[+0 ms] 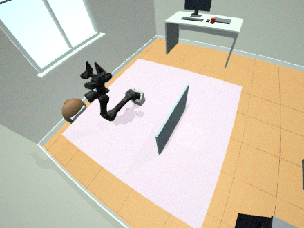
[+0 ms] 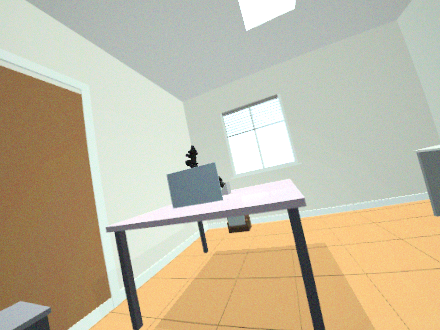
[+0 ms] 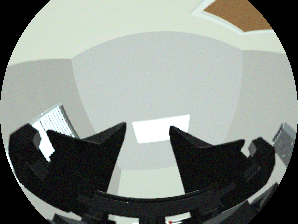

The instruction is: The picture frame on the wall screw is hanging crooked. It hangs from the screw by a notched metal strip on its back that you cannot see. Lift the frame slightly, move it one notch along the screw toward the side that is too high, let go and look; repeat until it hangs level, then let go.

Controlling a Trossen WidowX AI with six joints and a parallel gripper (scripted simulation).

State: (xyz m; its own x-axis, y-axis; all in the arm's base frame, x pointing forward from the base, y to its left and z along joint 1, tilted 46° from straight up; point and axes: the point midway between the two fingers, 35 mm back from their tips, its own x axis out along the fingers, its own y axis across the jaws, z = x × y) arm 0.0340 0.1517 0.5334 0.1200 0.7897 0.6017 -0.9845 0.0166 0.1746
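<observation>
My gripper tip is 440 mm above the picture frame, 420 mm short of it and 120 mm to the right of it. Also, from my gripper tip: grey-blue wall panel: 450 mm below, 430 mm ahead, 100 mm to the left.
</observation>
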